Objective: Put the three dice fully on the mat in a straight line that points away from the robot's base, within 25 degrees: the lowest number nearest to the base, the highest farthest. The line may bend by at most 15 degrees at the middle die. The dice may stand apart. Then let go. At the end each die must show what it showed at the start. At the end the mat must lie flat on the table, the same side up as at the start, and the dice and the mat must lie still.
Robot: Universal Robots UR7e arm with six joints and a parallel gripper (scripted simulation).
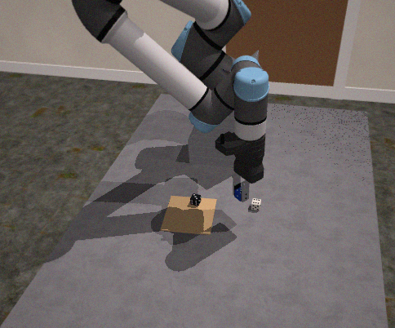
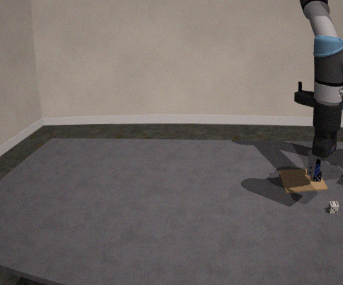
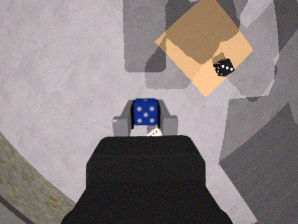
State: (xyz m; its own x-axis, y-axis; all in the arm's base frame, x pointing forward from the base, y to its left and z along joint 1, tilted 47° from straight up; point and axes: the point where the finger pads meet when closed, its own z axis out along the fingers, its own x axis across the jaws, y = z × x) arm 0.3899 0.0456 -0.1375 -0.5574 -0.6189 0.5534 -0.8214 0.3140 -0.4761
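The blue die is 10 mm below my hand. Also, from my hand: white die (100 mm below, 70 mm behind, 30 mm to the left); then tan mat (150 mm to the right, 110 mm below, 10 mm ahead); then black die (150 mm to the right, 100 mm below, 40 mm behind).
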